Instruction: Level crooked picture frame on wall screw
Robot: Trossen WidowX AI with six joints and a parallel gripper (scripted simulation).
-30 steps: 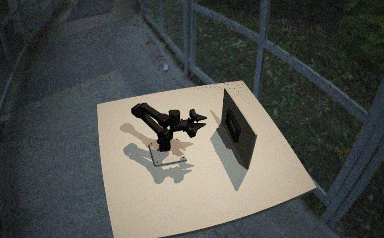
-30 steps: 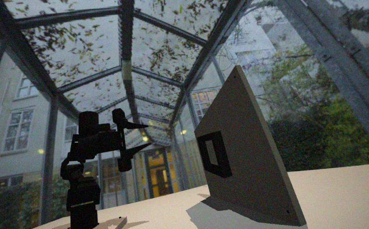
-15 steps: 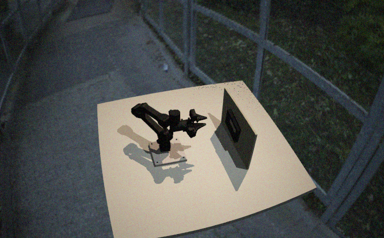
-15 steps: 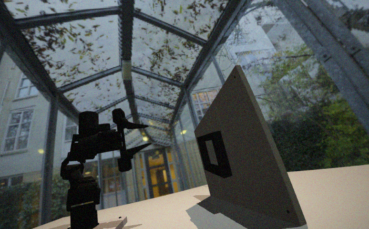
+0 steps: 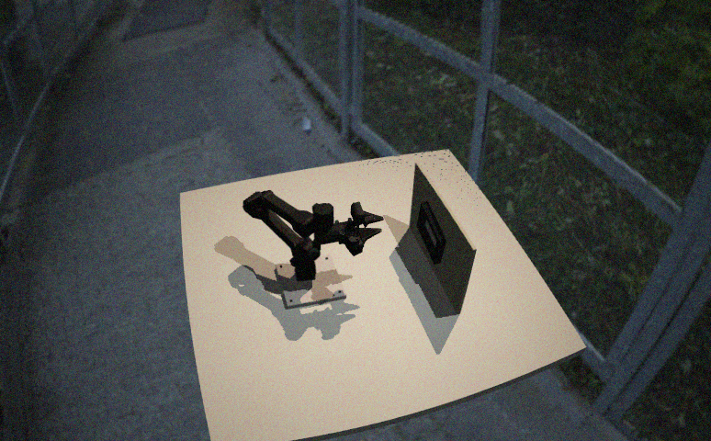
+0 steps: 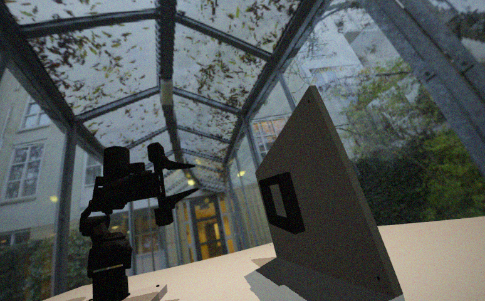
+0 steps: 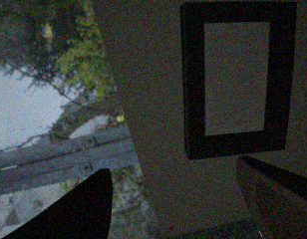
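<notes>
Right now my gripper tip is 19 cm short of the black picture frame, 3 cm to the right of it and 9 cm above it. Round my gripper tip: grey wall panel (20 cm ahead, 2 cm to the left, 10 cm below).
</notes>
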